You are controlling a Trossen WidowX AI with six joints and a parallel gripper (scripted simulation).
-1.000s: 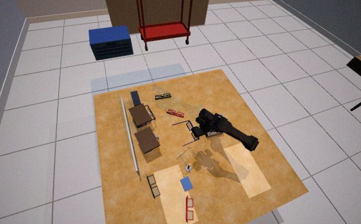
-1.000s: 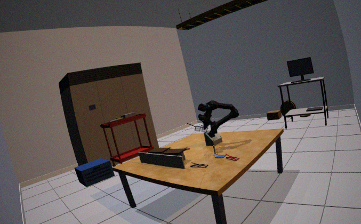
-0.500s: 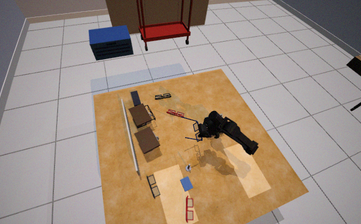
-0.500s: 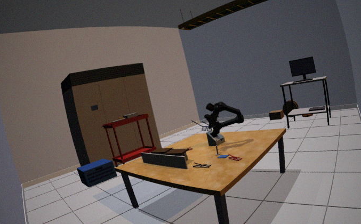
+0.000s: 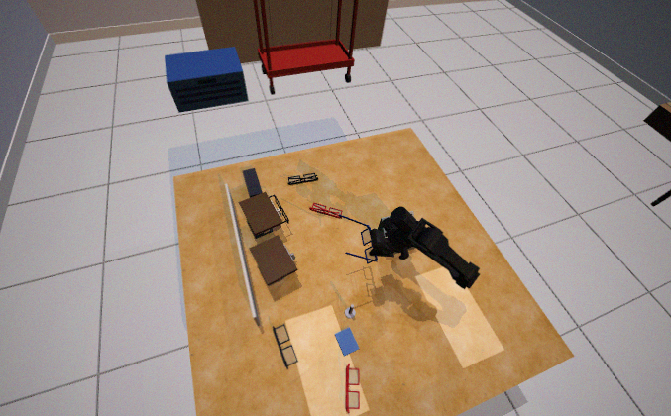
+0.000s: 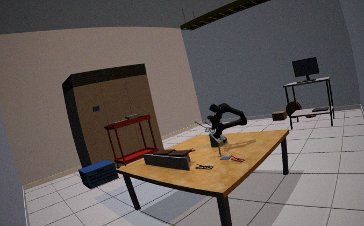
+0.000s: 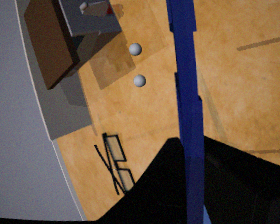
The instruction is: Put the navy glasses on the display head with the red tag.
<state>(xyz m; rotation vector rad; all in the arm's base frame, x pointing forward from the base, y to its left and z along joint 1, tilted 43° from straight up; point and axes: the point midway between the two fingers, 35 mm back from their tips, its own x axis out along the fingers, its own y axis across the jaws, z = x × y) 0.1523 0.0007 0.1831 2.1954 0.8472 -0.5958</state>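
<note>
Now: the dark display head 300 mm ahead of my gripper tip, 160 mm below it and 130 mm to the right of it. Also, from my gripper tip: blue square tag (210 mm to the left, 210 mm below, 130 mm ahead).
</note>
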